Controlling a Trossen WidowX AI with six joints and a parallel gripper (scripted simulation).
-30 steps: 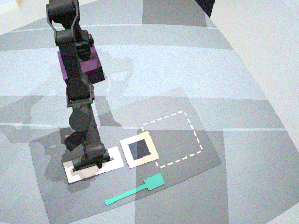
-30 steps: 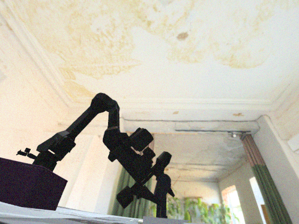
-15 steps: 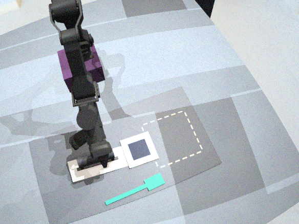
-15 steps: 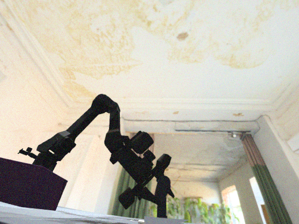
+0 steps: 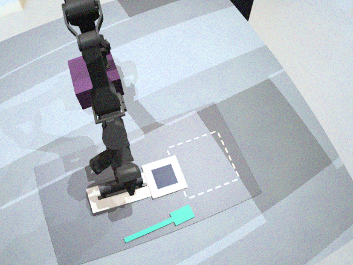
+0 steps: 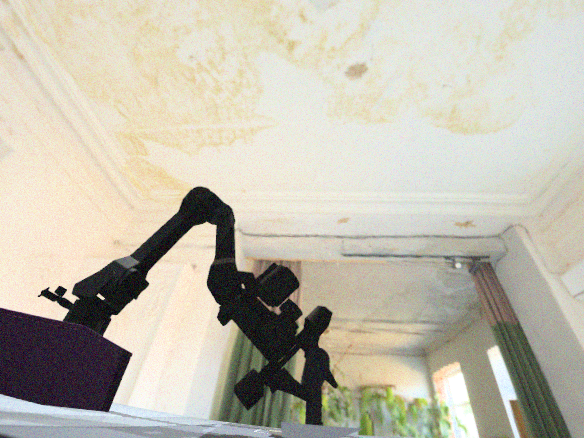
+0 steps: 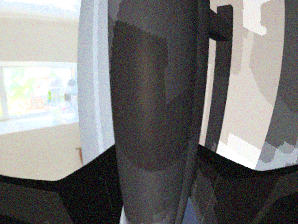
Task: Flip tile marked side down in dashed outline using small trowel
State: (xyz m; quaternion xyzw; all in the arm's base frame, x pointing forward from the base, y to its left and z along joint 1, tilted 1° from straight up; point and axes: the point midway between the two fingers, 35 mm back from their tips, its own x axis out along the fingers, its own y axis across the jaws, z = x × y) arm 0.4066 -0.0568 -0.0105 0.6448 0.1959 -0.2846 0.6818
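Right now my gripper tip is 8 cm above the grey mat, 4 cm to the right of it and 3 cm past it. Also, from my gripper tip: tile 11 cm to the left, 5 cm below, 2 cm behind; then teal trowel 11 cm ahead, 5 cm to the left, 5 cm below.
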